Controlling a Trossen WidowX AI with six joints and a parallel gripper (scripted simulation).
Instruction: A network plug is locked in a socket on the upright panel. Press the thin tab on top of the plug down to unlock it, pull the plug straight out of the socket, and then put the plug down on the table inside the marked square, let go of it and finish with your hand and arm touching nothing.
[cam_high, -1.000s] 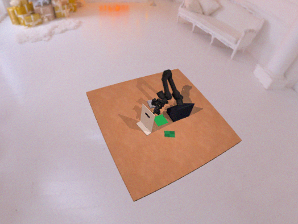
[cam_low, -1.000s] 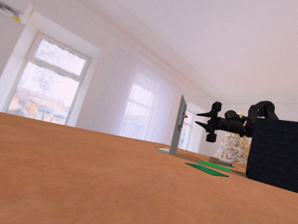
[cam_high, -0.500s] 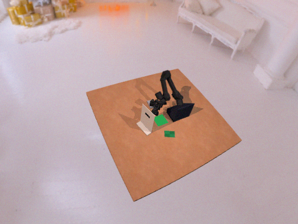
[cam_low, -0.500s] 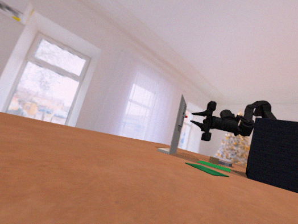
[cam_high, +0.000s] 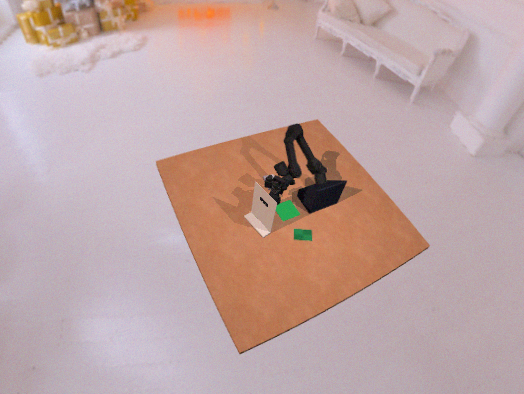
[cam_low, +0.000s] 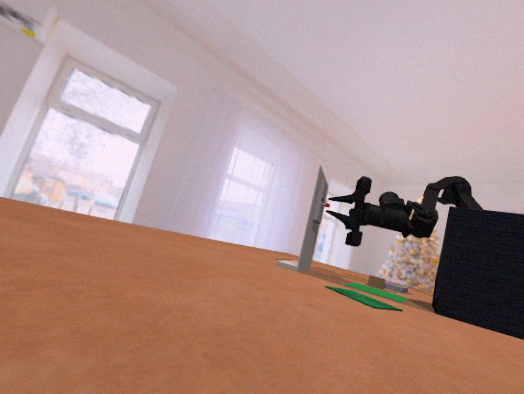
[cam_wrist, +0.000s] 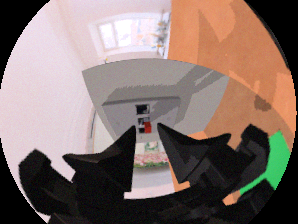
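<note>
Right now the network plug is 10 mm ahead of my gripper tip. Round my gripper tip: tan block 170 mm below, 150 mm behind, 120 mm to the right; upright panel 70 mm below, 30 mm ahead; green marked square 190 mm below, 160 mm behind.
</note>
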